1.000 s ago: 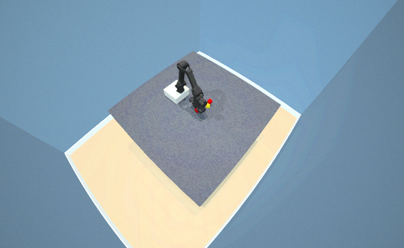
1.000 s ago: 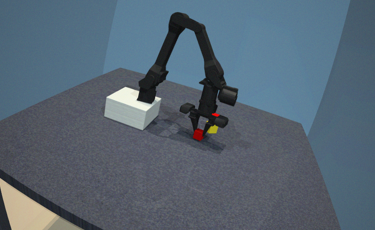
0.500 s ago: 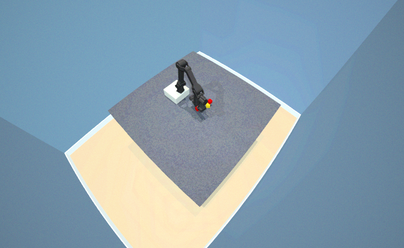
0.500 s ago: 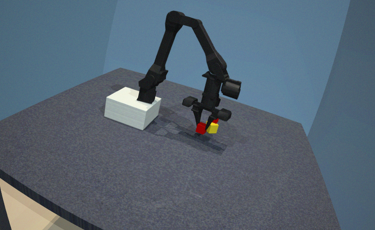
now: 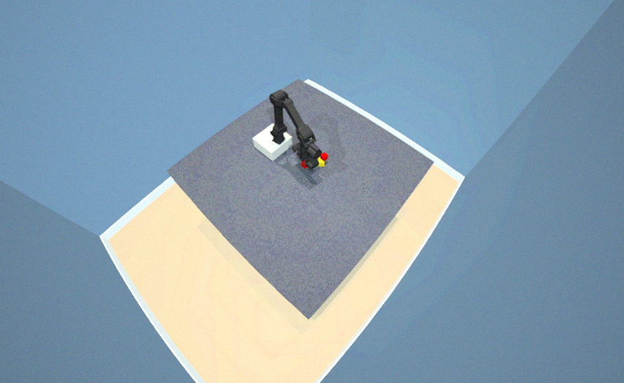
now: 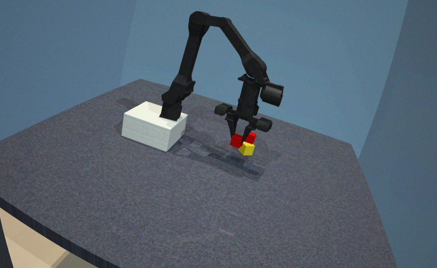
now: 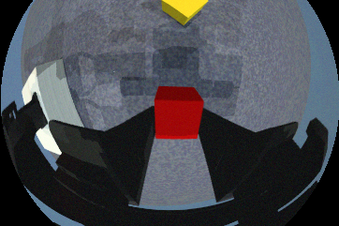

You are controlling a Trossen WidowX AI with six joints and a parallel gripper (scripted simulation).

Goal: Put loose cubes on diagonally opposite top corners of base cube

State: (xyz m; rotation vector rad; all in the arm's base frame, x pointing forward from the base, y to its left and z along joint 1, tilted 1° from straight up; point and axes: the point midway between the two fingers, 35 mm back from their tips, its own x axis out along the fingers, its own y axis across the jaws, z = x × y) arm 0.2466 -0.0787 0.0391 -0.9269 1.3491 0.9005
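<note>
Now: the red cube 60 mm ahead of my gripper tip, 130 mm to the left of it and 30 mm below it.
</note>
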